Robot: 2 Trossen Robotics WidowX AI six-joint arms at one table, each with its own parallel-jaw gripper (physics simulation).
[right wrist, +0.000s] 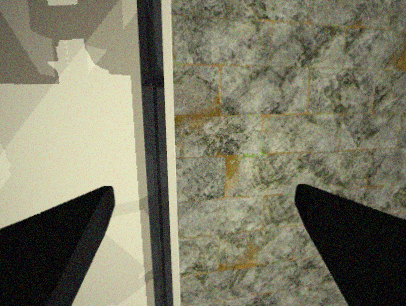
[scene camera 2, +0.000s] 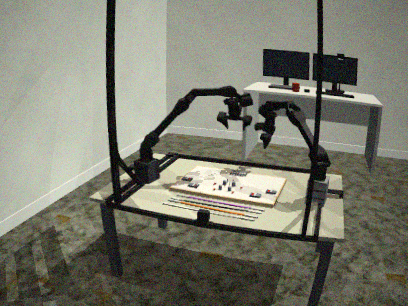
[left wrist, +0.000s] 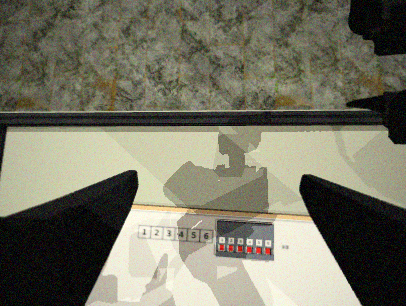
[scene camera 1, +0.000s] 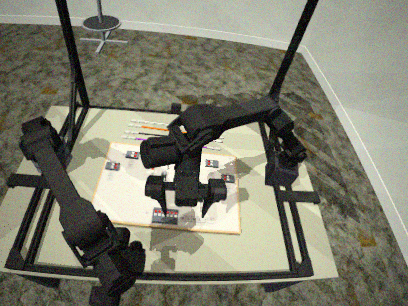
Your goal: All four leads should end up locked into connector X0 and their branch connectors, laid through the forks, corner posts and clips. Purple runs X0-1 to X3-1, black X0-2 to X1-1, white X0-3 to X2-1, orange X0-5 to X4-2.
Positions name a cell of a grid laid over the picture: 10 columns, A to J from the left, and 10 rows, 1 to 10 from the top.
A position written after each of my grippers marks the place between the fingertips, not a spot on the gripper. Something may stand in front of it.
My left gripper (scene camera 1: E8) is open and holds nothing. My right gripper (right wrist: F7) is open, with nothing in its grasp. Further things: a harness board (scene camera 1: C7).
My left gripper also shows in the left wrist view (left wrist: F6). My right gripper is seen too in the left wrist view (left wrist: I3). The harness board also shows in scene camera 2 (scene camera 2: F6) and in the left wrist view (left wrist: D9).
